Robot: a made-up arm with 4 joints. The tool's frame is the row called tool. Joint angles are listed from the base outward. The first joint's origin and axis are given. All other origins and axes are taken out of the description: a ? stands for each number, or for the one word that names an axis. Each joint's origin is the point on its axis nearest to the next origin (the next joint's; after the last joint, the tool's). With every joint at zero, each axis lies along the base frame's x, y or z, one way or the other. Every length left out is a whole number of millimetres.
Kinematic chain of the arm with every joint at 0, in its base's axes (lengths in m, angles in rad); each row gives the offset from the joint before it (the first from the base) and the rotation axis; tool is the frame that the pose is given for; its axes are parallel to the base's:
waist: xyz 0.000 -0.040 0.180 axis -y
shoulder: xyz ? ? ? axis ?
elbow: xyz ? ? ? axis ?
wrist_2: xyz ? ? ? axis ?
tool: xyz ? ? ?
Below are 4 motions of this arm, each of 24 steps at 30 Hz.
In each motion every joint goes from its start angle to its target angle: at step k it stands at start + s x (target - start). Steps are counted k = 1, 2, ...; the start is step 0. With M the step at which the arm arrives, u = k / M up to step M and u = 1 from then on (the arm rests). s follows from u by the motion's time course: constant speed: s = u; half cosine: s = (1 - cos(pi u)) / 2; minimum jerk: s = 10 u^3 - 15 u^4 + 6 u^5.
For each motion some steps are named. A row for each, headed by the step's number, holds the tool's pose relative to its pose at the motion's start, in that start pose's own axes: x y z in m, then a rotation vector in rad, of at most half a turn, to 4 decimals.
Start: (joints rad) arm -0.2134 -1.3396 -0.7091 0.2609
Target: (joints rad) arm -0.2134 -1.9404 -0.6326 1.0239
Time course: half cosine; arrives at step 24
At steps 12, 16, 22, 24:
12: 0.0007 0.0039 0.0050 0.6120 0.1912 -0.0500
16: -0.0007 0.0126 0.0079 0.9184 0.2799 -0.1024
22: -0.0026 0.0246 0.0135 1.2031 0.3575 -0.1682
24: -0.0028 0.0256 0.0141 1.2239 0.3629 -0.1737

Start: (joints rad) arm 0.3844 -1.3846 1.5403 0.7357
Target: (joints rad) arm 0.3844 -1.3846 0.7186 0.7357
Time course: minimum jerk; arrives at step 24
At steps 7, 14, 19, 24:
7: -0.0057 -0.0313 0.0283 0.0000 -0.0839 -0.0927
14: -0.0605 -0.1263 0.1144 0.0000 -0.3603 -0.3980
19: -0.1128 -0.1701 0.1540 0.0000 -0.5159 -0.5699
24: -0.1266 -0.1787 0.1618 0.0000 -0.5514 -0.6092

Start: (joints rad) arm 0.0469 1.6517 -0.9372 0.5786
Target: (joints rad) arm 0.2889 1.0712 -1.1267 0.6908
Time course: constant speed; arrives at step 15
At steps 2, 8, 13, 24:
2: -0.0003 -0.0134 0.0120 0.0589 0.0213 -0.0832
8: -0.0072 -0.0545 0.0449 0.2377 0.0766 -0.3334
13: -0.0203 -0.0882 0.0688 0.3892 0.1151 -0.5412
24: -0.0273 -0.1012 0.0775 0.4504 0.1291 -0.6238

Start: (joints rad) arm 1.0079 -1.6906 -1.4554 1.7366
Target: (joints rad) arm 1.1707 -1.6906 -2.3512 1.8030
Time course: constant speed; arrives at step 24
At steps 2, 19, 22, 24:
2: -0.0013 0.0044 0.0285 0.0039 -0.0603 0.0101
19: -0.0559 0.0440 0.2624 0.0359 -0.5698 0.1146
22: -0.0731 0.0510 0.3002 0.0412 -0.6591 0.1364
24: -0.0856 0.0556 0.3245 0.0446 -0.7184 0.1515

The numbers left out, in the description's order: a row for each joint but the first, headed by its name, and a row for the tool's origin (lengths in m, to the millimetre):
shoulder: xyz 0.030 0.000 0.270, axis -x
elbow: xyz 0.000 0.350 -0.030, axis +z
wrist_2: xyz 0.340 0.060 0.000, axis +x
tool: xyz 0.000 -0.060 0.060

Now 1 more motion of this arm.
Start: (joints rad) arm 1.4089 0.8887 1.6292 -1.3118
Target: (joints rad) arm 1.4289 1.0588 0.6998 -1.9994
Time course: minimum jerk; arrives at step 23
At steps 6, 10, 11, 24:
6: 0.0104 0.0086 -0.0353 -0.0805 0.1107 -0.0046
10: 0.0208 0.0292 -0.1210 -0.2700 0.3646 0.0174
11: 0.0200 0.0356 -0.1479 -0.3283 0.4416 0.0329
24: -0.0381 0.0742 -0.3271 -0.7137 0.9487 0.2425

